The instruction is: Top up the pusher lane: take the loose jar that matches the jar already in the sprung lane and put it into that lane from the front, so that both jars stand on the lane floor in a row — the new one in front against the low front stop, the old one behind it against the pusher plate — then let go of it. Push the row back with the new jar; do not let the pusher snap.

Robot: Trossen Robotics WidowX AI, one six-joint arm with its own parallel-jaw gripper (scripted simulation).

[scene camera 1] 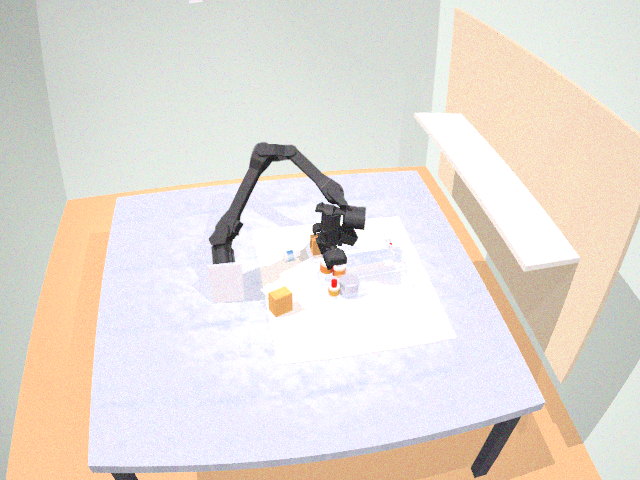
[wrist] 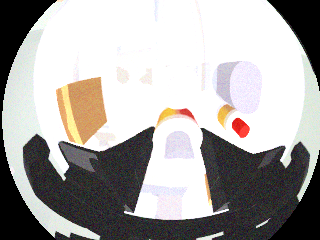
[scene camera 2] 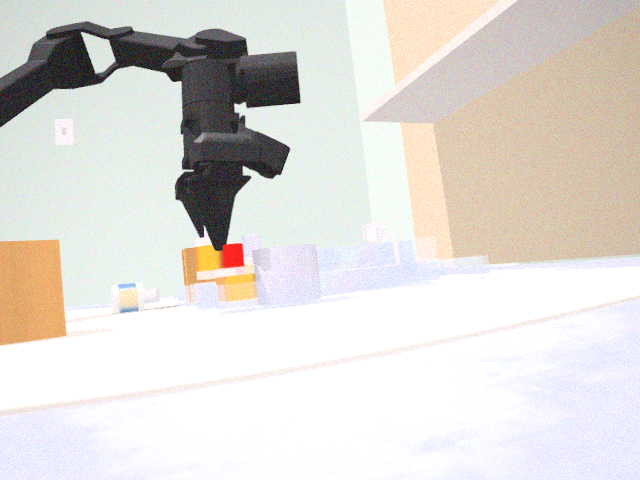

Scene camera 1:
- gripper: 327,265
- see-through sprung lane: 370,255
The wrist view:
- gripper: 177,131
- grey cylinder: 240,84
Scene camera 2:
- gripper: 216,252
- see-through sprung lane: 350,257
